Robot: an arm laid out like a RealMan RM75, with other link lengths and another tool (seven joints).
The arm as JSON. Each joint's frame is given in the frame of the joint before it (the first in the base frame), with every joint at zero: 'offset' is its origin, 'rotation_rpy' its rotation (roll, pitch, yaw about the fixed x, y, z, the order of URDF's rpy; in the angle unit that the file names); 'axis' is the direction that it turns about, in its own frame. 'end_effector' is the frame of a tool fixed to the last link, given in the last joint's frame.
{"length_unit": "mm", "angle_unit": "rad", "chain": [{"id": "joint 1", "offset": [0.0, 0.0, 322.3], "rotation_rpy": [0.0, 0.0, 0.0], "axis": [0.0, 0.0, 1.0]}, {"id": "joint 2", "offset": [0.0, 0.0, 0.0], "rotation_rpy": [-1.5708, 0.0, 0.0], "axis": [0.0, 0.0, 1.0]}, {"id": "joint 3", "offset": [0.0, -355.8, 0.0], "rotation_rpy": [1.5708, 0.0, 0.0], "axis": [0.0, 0.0, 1.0]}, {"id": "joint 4", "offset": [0.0, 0.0, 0.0], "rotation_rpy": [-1.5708, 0.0, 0.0], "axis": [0.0, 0.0, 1.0]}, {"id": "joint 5", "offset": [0.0, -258.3, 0.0], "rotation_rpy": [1.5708, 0.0, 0.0], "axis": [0.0, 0.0, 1.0]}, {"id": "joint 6", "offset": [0.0, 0.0, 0.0], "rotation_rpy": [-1.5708, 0.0, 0.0], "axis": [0.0, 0.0, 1.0]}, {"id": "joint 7", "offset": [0.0, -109.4, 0.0], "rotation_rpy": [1.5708, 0.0, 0.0], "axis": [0.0, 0.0, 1.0]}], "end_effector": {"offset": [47.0, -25.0, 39.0], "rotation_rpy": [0.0, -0.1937, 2.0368]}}
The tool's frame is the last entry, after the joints.
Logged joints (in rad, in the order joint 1, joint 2, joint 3, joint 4, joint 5, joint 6, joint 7), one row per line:
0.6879 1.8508 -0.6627 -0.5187 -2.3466 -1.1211 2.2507
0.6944 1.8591 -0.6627 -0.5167 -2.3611 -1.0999 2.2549
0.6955 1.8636 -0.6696 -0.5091 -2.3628 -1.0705 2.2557
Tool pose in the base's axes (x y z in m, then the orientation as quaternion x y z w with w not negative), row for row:
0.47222 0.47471 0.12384 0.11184 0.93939 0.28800 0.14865
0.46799 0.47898 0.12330 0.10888 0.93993 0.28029 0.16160
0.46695 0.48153 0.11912 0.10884 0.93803 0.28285 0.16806
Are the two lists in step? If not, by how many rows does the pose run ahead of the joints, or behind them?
The pose runs 1 row behind the joints: the pose in row i belongs to the joints in row i - 1.
